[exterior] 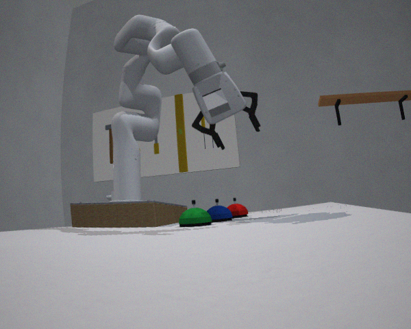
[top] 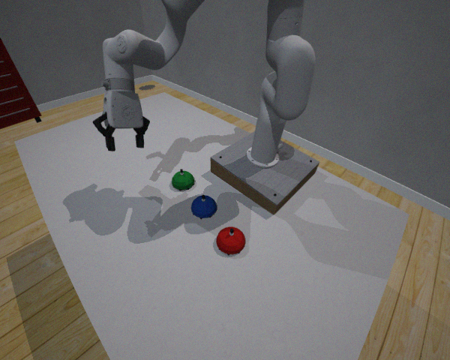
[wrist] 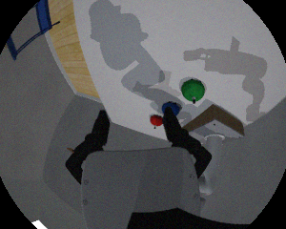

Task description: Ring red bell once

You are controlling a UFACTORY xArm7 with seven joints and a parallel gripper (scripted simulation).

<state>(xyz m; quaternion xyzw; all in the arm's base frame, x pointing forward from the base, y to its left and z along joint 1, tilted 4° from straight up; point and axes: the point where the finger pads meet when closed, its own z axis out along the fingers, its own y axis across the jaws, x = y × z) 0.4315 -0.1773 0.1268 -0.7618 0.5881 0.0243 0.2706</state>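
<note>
Right now the red bell is 13 cm behind my hand, 35 cm to the left of it and 16 cm below it. Round my hand: green bell 15 cm behind, 5 cm to the left, 16 cm below; blue bell 14 cm behind, 20 cm to the left, 16 cm below.
</note>
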